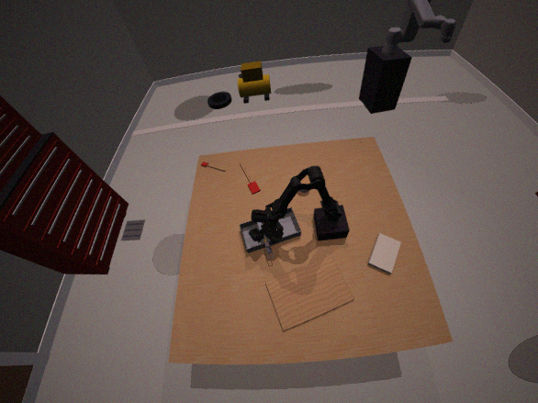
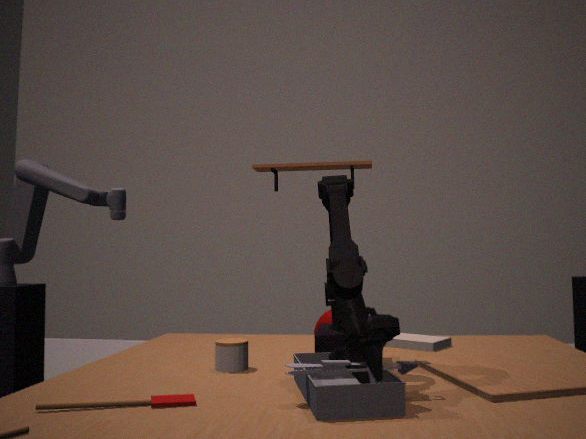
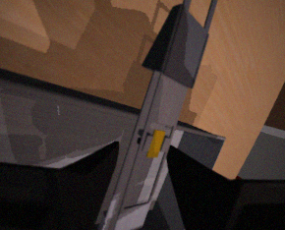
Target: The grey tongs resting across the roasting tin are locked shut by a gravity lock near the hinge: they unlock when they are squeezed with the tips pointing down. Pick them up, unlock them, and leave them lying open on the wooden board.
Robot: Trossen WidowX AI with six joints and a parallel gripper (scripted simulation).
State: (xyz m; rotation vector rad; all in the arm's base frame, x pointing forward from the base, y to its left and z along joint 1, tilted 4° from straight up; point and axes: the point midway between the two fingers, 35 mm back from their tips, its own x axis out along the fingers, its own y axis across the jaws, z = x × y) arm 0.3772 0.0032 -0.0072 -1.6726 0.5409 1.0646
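Now: the grey roasting tin 6 cm behind my gripper tip and 5 cm to the right of it. From my gripper tip the other things lie so: small lidded jar 32 cm behind, 29 cm to the right; wooden board 31 cm to the left, 17 cm behind, 2 cm below; yellow lock piece 3 cm above, 2 cm to the left, 2 cm behind.
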